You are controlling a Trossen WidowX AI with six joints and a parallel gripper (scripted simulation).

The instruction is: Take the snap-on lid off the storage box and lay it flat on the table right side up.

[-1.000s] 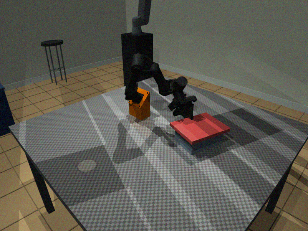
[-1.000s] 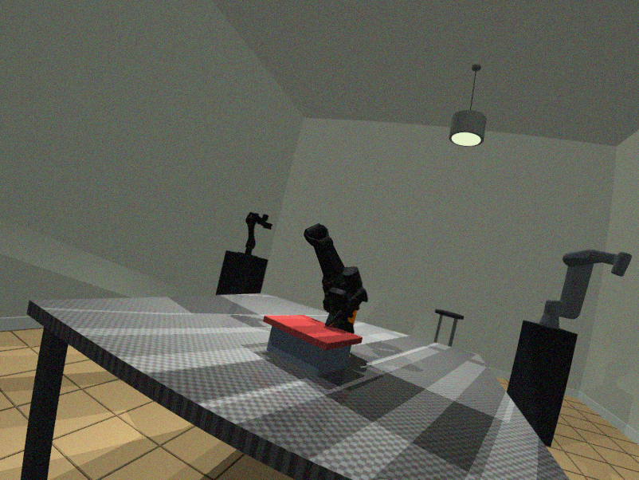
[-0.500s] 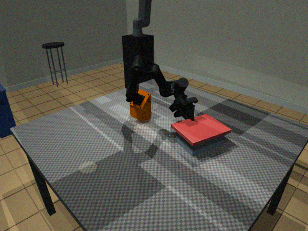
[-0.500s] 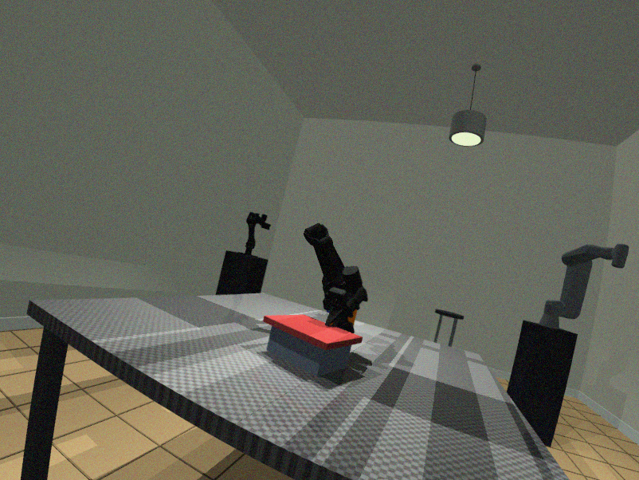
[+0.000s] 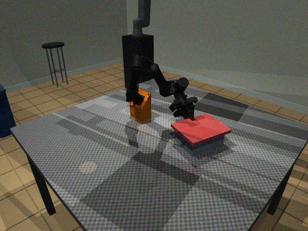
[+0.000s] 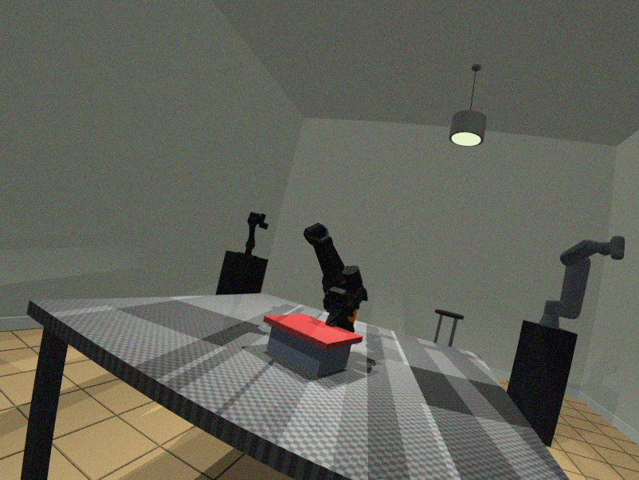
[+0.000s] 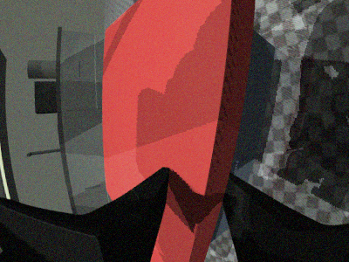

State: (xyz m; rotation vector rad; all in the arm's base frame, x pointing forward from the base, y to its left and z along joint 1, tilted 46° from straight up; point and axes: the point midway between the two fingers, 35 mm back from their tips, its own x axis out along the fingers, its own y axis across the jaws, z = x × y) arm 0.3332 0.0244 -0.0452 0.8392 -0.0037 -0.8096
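My gripper tip is 7 cm short of the red lid, 2 cm to the left of it and 1 cm below it. Round my gripper tip: blue-grey storage box 7 cm ahead, 2 cm to the right, 4 cm below.
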